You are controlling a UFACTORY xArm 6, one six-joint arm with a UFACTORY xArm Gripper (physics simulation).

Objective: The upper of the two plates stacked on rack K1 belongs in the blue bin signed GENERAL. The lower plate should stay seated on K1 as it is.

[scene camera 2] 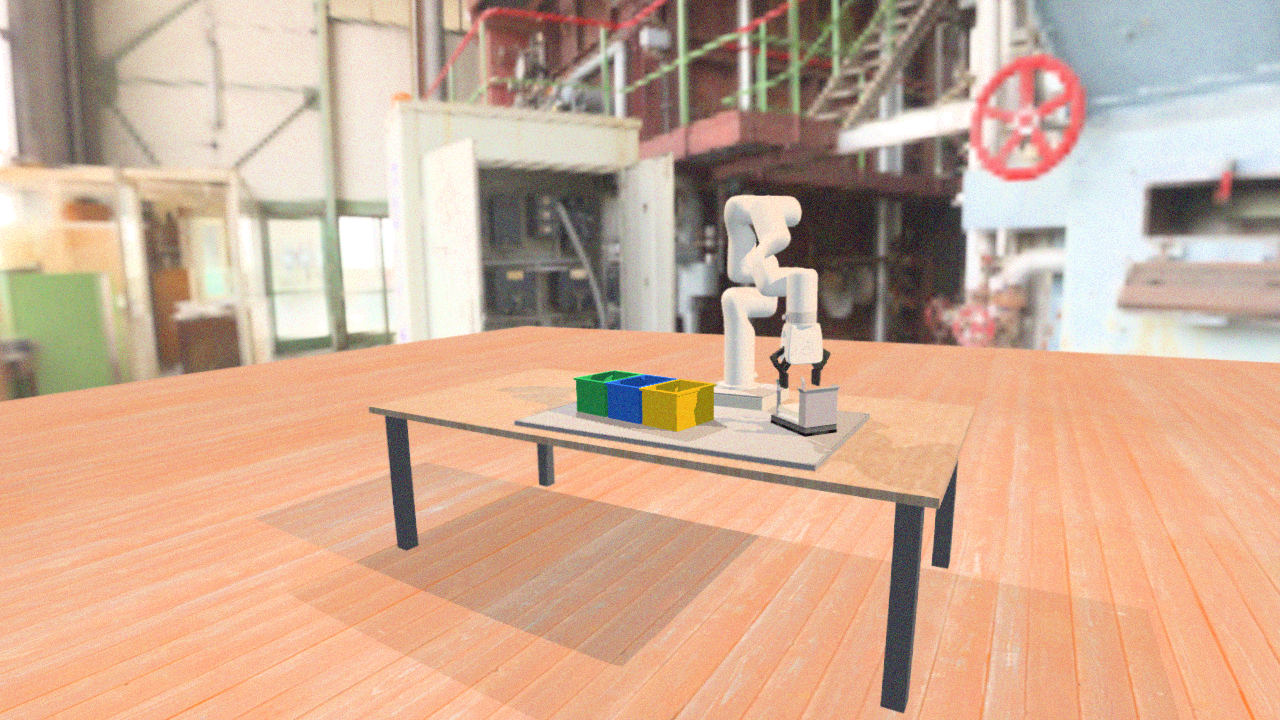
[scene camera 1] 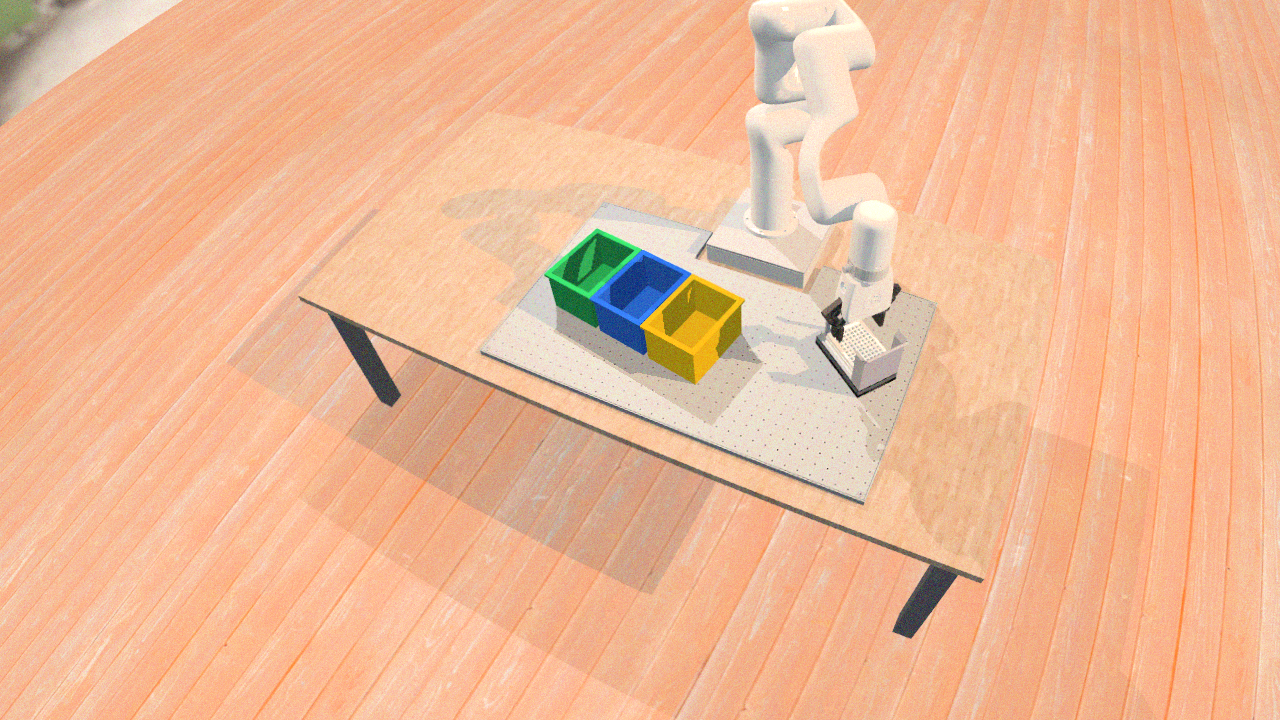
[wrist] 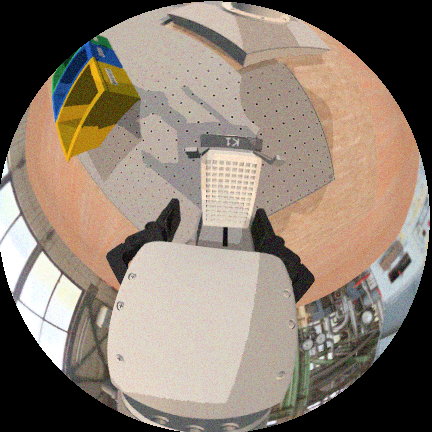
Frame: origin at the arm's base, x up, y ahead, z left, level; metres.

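Where they show: gripper, fingertip midpoint: (scene camera 2: pixel 799 386) (scene camera 1: pixel 857 329) (wrist: pixel 216 213); arm's base at its link origin: (scene camera 2: pixel 739 386) (scene camera 1: pixel 770 221).
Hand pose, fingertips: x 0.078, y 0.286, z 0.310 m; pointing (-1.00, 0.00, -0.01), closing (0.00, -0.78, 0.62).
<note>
Each offset is from my fingertips to the top centre of the thing. "pt": to the spot under its first point. Level surfaces: height alone.
A pale plate with a grid of wells @(pt dx -0.059, dy -0.024, dz +0.012 m) (scene camera 1: pixel 863 342) (wrist: pixel 230 187) lies flat on rack K1 @(dx +0.010, dy -0.013, dz +0.007 m) (scene camera 1: pixel 878 368) (scene camera 2: pixel 818 407) (wrist: pixel 232 142). The seam between upper and lower plate cannot be made out, and the lower plate is not separately visible. My gripper (scene camera 1: pixel 857 327) (scene camera 2: pixel 800 384) (wrist: pixel 216 213) is open and empty, low over the rack. In the wrist view its fingers stand either side of the plate's end away from the K1 sign; their exact height is unclear. The blue bin @(dx -0.010, dy +0.079, dz -0.433 m) (scene camera 1: pixel 617 327) (scene camera 2: pixel 624 402) (wrist: pixel 112 57) stands between two others; its label is too small to read.
The green bin @(pt dx -0.062, dy +0.140, dz -0.579 m) (scene camera 1: pixel 569 300) (scene camera 2: pixel 590 395) and the yellow bin (scene camera 1: pixel 669 354) (scene camera 2: pixel 669 410) (wrist: pixel 119 96) flank the blue one on the perforated board @(dx -0.110 m) (scene camera 1: pixel 787 438) (wrist: pixel 295 120). Rack K1 has a tall wall panel and upright corner guides close to the fingers. The arm's base block (scene camera 1: pixel 760 261) stands behind.
</note>
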